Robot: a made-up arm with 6 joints.
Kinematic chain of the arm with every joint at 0, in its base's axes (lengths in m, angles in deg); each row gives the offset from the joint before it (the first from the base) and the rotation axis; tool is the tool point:
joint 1: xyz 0 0 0.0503 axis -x
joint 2: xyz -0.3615 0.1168 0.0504 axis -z
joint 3: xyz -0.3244 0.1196 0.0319 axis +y
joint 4: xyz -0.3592 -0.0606 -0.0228 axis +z
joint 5: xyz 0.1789 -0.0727 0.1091 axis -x
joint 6: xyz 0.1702 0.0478 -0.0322 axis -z
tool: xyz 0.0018 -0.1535 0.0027
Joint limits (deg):
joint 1: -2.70..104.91
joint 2: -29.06..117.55
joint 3: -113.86..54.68
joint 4: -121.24..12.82
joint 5: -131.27..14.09
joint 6: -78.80..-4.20
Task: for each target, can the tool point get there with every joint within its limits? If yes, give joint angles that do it. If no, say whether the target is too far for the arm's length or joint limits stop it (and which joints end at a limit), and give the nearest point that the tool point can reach.
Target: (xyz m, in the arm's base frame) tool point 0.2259 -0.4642 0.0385
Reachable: no: joint limits stop it (at a limit: joint 2, joint 3) | nearest point -0.2830 -0.5051 0.0375 | short by 0.510 m
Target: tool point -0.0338 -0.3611 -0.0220
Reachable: no: joint limits stop it (at a limit: joint 2, joint 3) | nearest point -0.2943 -0.4354 -0.0369 | short by 0.271 m
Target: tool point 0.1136 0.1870 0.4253
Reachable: no: joint limits stop it (at a limit: joint 1, joint 2, joint 4, joint 6) | nearest point -0.1016 0.3171 0.3147 | short by 0.275 m
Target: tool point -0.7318 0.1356 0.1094
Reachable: yes | joints 92.65 7.43 -55.99 -24.34 -20.59 -53.81
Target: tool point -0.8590 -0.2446 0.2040
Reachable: yes | joints 64.08 7.04 -76.29 -72.83 -85.21 -63.88
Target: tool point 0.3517 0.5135 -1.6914
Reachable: no: too far | nearest point -0.0671 0.3255 -1.0536 | short by 0.786 m
